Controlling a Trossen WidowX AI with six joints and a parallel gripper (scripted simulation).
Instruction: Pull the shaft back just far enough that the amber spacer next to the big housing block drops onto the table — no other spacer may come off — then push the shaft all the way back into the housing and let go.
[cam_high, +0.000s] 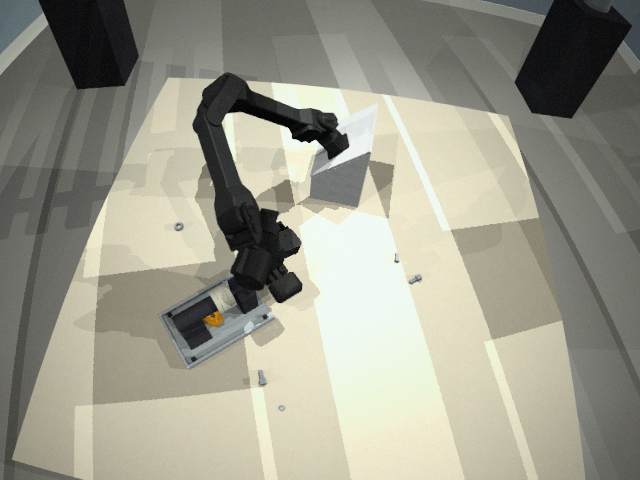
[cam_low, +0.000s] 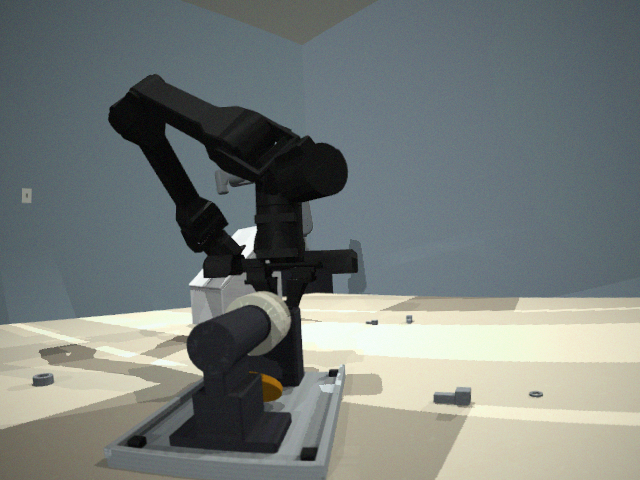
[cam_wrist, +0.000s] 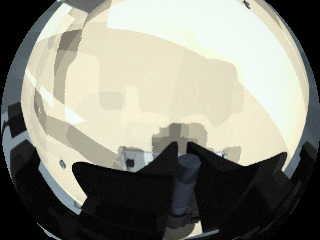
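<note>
Right now the grey-blue shaft is 40 mm ahead of my gripper tip, 60 mm to the right of it and 30 mm above it. From my gripper tip the other things lie so: nut (170 mm behind, 250 mm to the right, 40 mm below); cream spacer (60 mm ahead, 90 mm to the right, 30 mm above); amber spacer (90 mm ahead, 130 mm to the right, 20 mm below).
</note>
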